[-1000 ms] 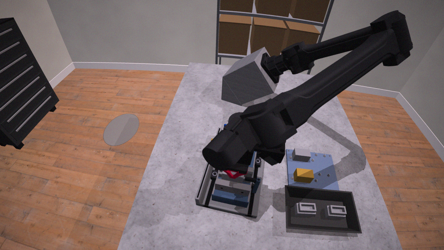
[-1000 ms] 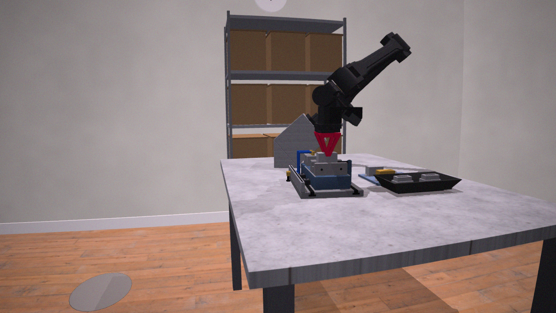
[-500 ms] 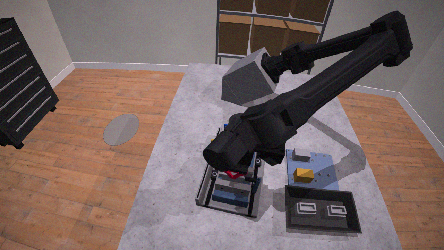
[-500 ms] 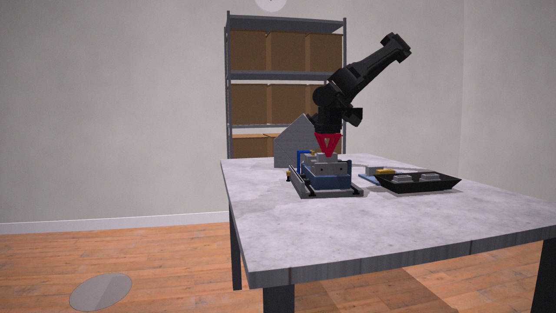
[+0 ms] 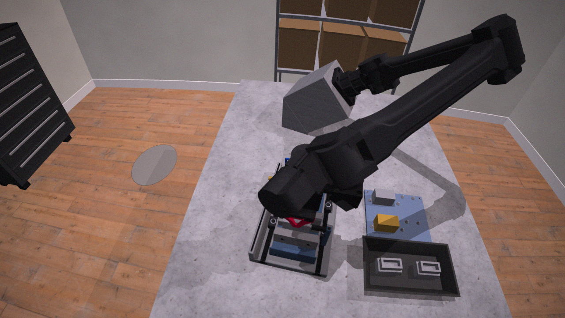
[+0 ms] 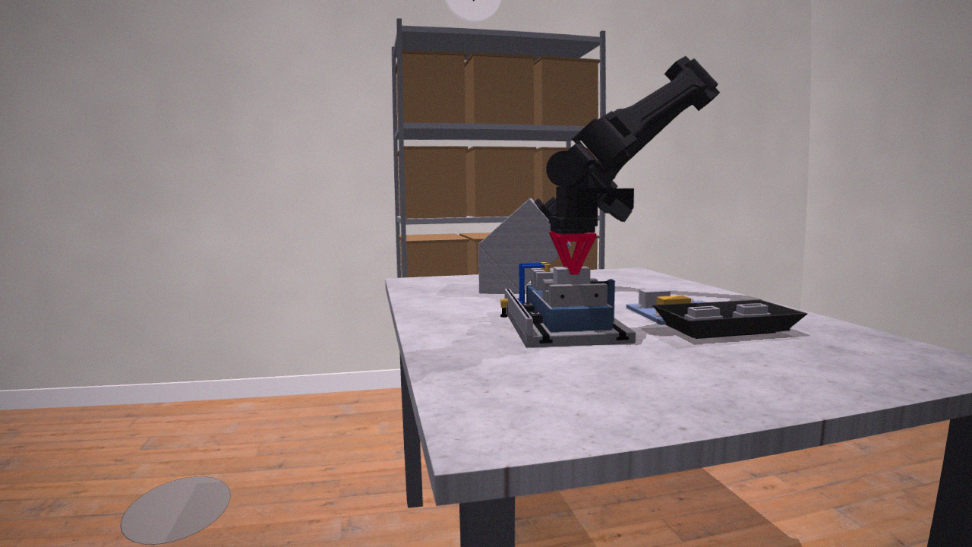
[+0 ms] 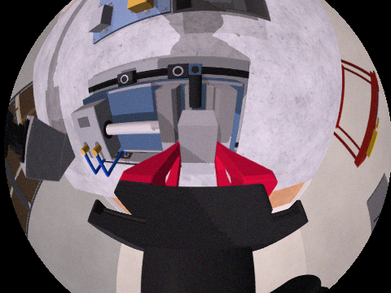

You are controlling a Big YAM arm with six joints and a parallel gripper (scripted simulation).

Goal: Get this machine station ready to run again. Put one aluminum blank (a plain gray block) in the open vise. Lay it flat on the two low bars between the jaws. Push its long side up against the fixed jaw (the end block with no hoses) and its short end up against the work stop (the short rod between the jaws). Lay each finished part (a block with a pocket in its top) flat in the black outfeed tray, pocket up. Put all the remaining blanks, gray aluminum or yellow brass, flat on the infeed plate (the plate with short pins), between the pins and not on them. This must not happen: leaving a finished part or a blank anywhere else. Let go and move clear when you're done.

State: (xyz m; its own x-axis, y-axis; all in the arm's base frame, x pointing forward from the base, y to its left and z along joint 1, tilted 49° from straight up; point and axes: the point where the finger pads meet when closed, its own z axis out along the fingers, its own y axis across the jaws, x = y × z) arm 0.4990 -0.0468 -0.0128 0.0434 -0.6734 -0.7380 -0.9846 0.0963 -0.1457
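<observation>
Now: the work stop rod 50 mm to the left of my hand, 30 mm below it and 10 mm behind it. Also, from my hand: yellow brass blank: 230 mm to the left, 100 mm below, 100 mm behind; blue infeed plate: 270 mm to the left, 150 mm behind, 120 mm below.
</observation>
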